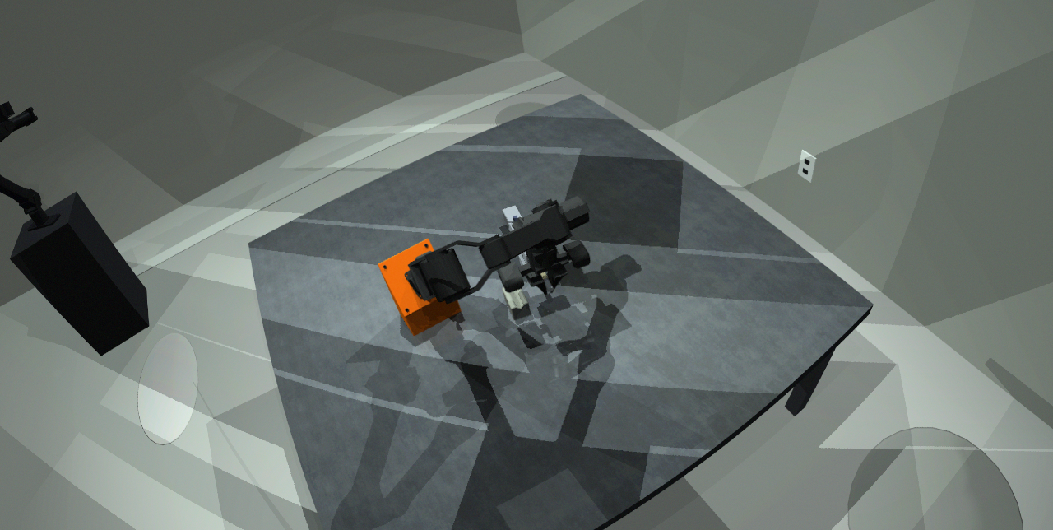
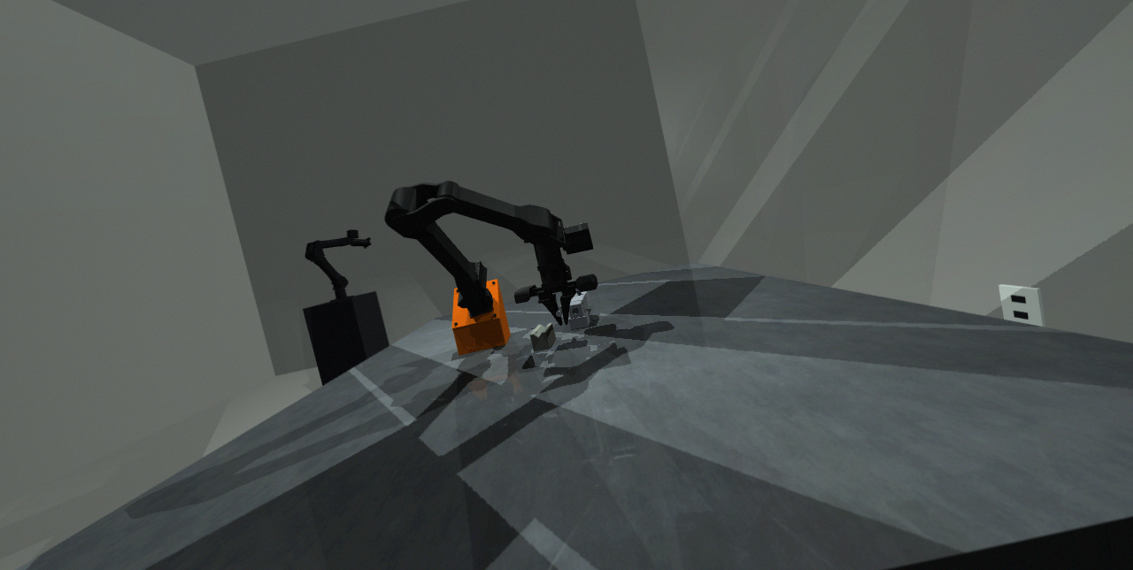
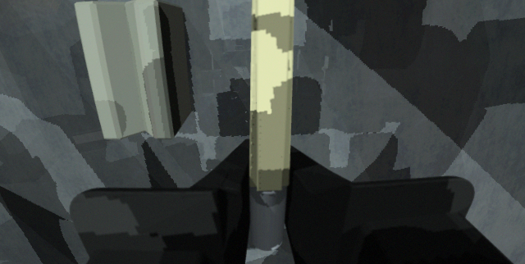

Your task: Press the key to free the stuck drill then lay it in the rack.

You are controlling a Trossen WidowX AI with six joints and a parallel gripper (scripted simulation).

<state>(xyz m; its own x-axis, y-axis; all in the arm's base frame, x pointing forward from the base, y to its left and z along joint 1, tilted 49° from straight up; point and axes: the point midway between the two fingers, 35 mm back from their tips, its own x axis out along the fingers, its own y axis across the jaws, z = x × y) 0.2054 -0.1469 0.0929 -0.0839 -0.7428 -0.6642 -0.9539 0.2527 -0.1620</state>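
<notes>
My gripper tip is 10 mm short of the drill, 40 mm to the right of it and 30 mm below it. Also, from my gripper tip: grooved rack 50 mm behind, 50 mm to the left, 30 mm below; dark blue key 70 mm ahead, 210 mm to the left; light-grey block 70 mm ahead, 190 mm to the left, 10 mm below.
</notes>
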